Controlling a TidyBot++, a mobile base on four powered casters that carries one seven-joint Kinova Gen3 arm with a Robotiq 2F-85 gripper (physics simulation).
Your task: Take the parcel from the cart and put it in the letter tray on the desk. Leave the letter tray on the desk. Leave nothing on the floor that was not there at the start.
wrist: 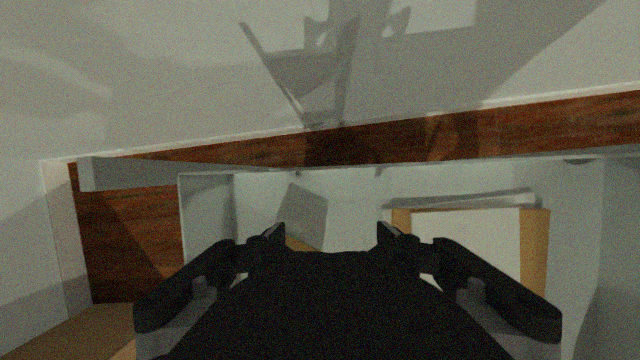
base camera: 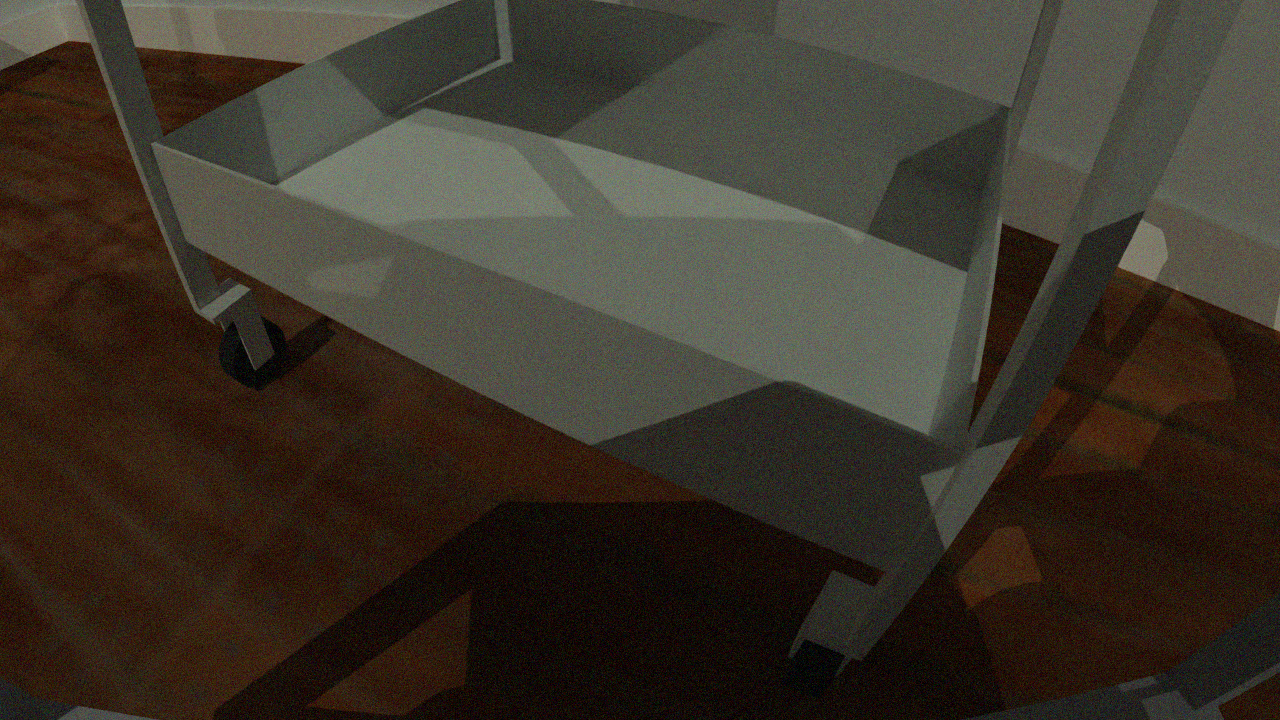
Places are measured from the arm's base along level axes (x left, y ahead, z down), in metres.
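Pixels of known places: gripper, fingertip midpoint: (wrist: 330, 231).
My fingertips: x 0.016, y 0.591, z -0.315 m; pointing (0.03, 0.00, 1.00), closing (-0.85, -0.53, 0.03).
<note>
For each thing: its top centre in the pictures, then the offset to it from my fingertips. Level surfaces: height alone.
- small tan box, middle of its top: (wrist: 282, 292) dx +0.068, dy -0.023, dz -0.007 m
- larger tan block with a white top, middle of its top: (wrist: 467, 307) dx -0.074, dy -0.164, dz +0.036 m
- dark wood floor, its level: dz +0.712 m
The grey cart (base camera: 501, 322) (wrist: 205, 215) shows its lower shelf in the base view and its walled upper tray in the wrist view. In the upper tray, a small tan box (wrist: 301, 244), which looks like the parcel, is mostly hidden behind my gripper (wrist: 331, 230). A larger tan block with a white top (wrist: 467, 237) lies to its right, partly covered by the right finger. My gripper is open, with its fingers wide apart and nothing between them. It hangs over the cart's tray; its height above the small box is hard to tell. The letter tray does not show in either view.
A pale wall (wrist: 175, 100) stands behind the cart, with a strip of dark wood floor (wrist: 225, 152) between. A tan wooden surface (wrist: 85, 332) shows at lower left in the wrist view. Cart posts (base camera: 125, 98) and casters (base camera: 253, 353) stand on the floor.
</note>
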